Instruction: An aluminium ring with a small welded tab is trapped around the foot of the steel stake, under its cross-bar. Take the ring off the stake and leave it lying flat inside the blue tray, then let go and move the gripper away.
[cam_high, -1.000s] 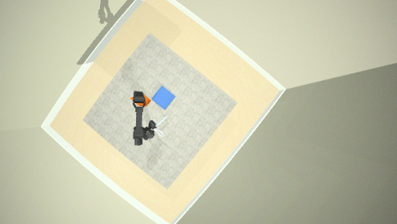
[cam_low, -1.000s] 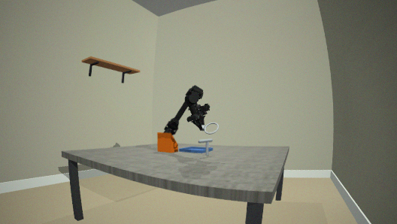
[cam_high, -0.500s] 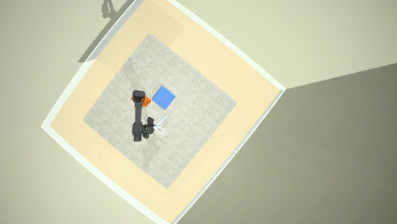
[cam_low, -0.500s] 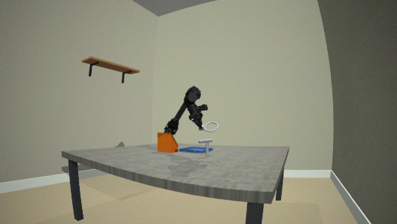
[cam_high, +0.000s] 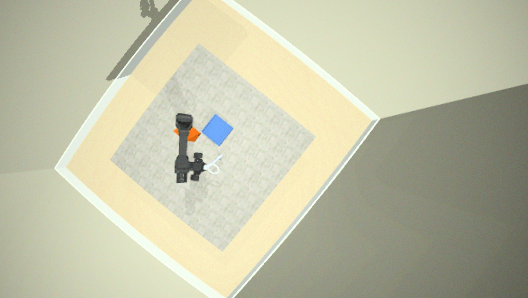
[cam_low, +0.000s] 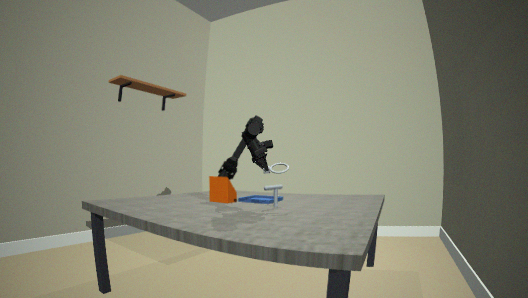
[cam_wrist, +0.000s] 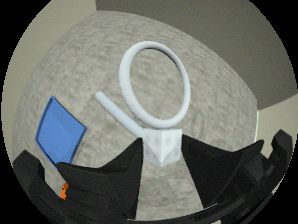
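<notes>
The aluminium ring lies 40 mm ahead of my gripper tip, 30 mm to the left of it and 10 mm above it. The rest, counted from my gripper tip: blue tray: 230 mm to the left, 180 mm behind, 170 mm below.
</notes>
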